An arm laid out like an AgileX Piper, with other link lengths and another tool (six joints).
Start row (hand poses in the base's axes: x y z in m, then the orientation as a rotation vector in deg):
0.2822 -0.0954 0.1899 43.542 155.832 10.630
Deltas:
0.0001 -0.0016 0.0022 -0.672 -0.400 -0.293
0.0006 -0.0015 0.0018 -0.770 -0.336 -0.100
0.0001 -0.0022 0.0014 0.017 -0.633 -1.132
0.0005 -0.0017 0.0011 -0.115 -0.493 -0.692
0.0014 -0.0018 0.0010 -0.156 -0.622 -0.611
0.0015 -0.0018 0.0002 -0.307 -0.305 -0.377
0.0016 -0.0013 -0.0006 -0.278 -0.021 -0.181
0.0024 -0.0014 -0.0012 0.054 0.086 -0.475
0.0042 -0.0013 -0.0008 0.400 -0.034 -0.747
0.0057 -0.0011 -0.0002 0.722 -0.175 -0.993
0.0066 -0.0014 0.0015 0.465 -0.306 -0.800
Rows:
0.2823 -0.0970 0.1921 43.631 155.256 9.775
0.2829 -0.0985 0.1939 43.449 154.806 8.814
0.2830 -0.1007 0.1953 44.789 153.732 8.783
0.2835 -0.1024 0.1964 45.534 152.955 8.631
0.2849 -0.1042 0.1974 46.117 152.085 8.491
0.2864 -0.1060 0.1976 46.429 151.592 8.095
0.2880 -0.1073 0.1970 46.571 151.454 7.685
0.2904 -0.1087 0.1958 47.235 151.331 7.600
0.2946 -0.1100 0.1950 48.334 151.020 7.950
0.3003 -0.1111 0.1948 49.816 150.500 8.717
0.3069 -0.1125 0.1963 50.918 149.901 9.245

